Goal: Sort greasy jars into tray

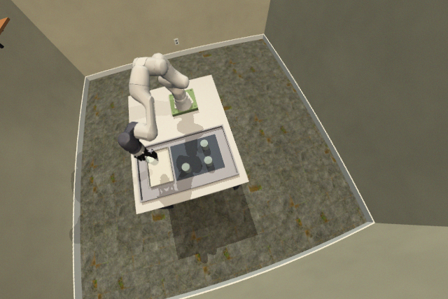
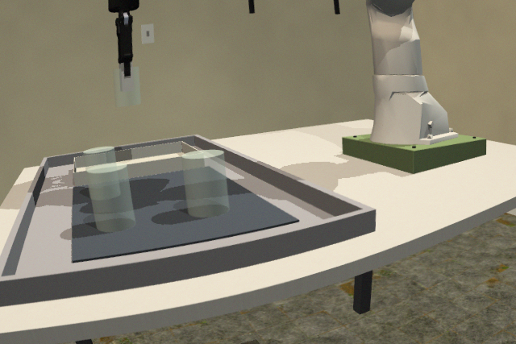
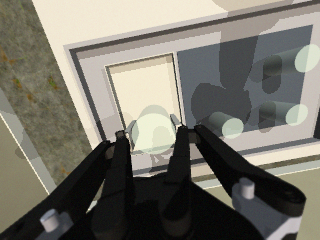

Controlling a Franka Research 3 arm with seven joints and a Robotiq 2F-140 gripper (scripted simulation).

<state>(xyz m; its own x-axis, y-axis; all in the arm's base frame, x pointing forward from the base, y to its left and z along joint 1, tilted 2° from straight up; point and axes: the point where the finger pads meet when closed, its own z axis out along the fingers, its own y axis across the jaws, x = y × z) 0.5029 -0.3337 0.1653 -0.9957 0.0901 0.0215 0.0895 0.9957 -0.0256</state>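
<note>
Right now my hand is 2 cm to the left of the cream tray and 20 cm above it. Also, from my hand: dark mat 2 cm ahead, 30 cm to the left, 21 cm below.
</note>
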